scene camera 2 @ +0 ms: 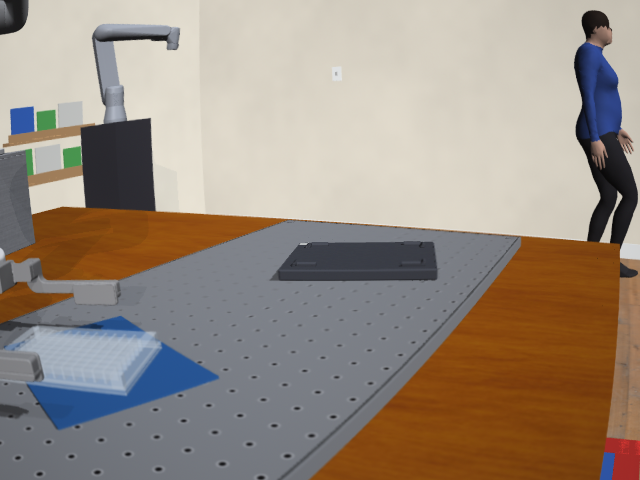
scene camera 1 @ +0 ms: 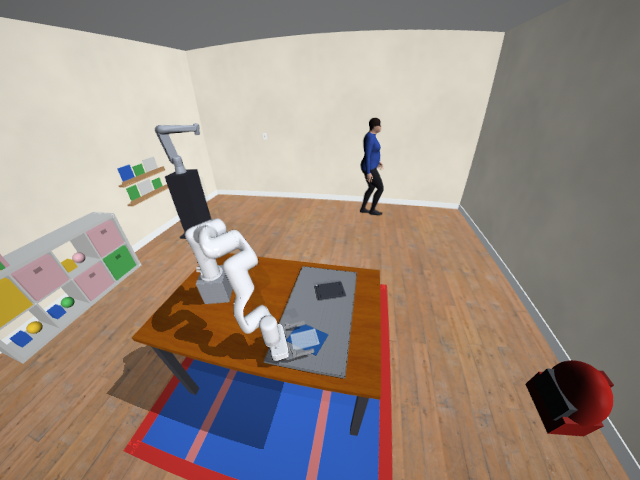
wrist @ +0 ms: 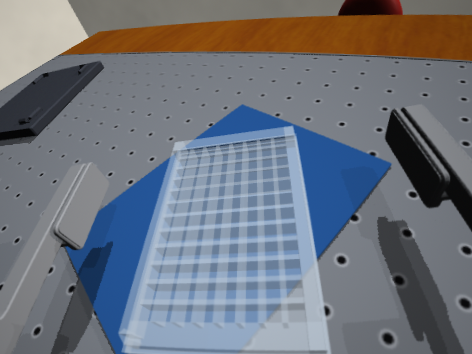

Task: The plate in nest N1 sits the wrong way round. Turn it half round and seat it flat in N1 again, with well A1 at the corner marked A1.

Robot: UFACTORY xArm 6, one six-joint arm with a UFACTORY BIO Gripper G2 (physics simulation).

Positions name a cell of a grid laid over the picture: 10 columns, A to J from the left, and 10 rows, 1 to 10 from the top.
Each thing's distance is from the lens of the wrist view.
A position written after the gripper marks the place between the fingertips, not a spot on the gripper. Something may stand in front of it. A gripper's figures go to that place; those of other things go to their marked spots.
gripper (wrist: E5): 13 cm
clear well plate (wrist: E8): 13 cm
flat blue square (wrist: H6): 16 cm
